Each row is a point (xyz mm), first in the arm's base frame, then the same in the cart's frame.
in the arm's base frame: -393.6 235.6 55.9
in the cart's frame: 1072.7 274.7 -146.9
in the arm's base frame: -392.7 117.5 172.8
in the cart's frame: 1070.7 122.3 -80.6
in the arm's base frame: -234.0 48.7 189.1
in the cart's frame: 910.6 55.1 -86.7
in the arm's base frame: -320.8 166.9 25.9
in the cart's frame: 977.3 263.2 -105.9
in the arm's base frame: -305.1 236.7 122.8
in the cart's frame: 1012.0 200.3 -202.5
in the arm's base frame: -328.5 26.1 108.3
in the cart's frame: 966.3 134.6 -5.8
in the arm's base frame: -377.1 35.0 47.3
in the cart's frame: 995.4 201.1 23.9
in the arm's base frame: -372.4 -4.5 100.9
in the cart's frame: 994.9 136.3 39.9
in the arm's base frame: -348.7 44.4 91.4
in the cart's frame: 985.2 160.3 -8.8
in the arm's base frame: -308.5 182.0 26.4
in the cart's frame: 970.8 266.7 -123.9
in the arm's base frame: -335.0 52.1 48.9
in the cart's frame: 962.7 199.6 -7.6
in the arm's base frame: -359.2 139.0 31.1
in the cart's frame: 1005.4 253.7 -68.4
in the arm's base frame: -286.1 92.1 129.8
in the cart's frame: 953.7 134.2 -86.2
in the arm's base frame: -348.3 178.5 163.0
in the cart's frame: 1045.6 148.0 -147.7
